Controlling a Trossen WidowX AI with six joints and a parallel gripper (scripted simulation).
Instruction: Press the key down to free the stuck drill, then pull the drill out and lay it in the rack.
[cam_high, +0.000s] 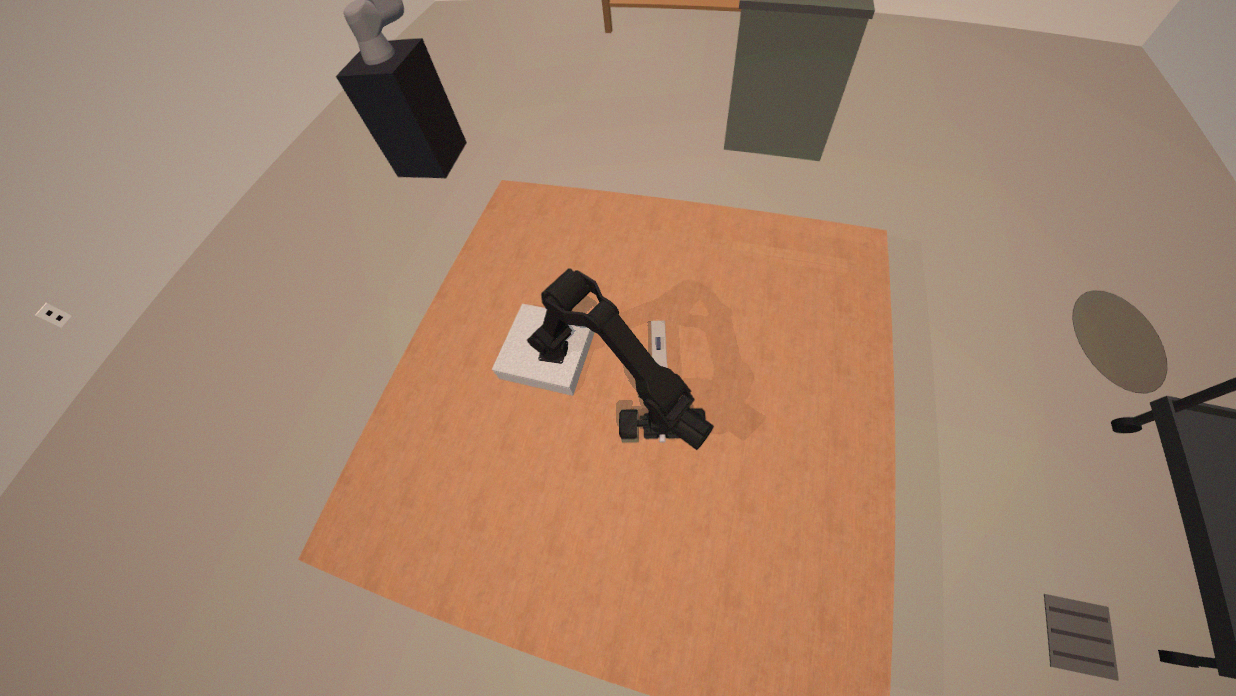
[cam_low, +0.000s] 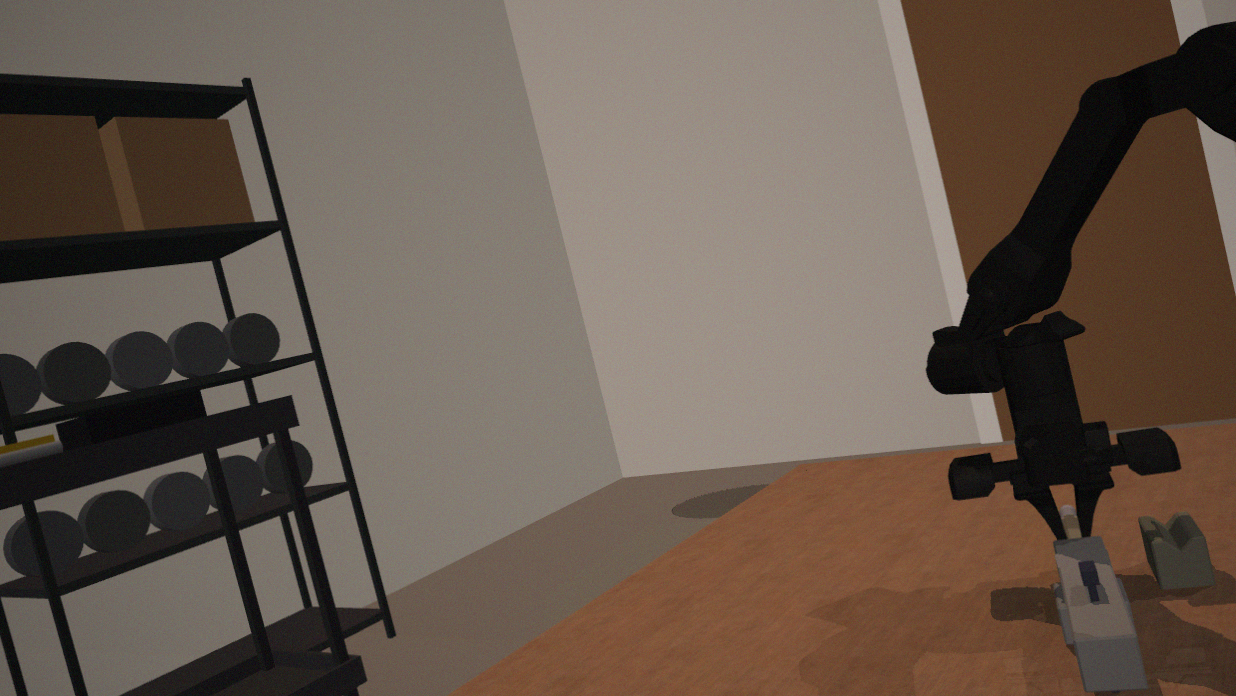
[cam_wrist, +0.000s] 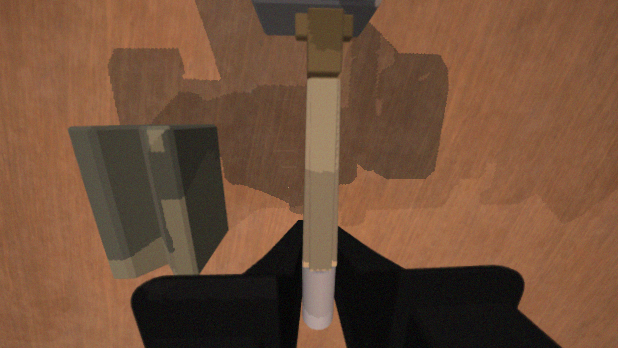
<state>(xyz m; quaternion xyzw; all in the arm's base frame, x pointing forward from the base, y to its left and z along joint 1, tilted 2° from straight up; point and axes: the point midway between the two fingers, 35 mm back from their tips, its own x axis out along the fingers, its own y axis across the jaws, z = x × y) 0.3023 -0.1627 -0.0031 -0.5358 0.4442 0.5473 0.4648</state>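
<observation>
Right now the rack is 80 mm behind my gripper tip and 10 mm to the left of it. Round my gripper tip: dark key: 40 mm behind, 210 mm to the left, 30 mm above; drill: 10 mm behind, 40 mm to the left, 30 mm above.
</observation>
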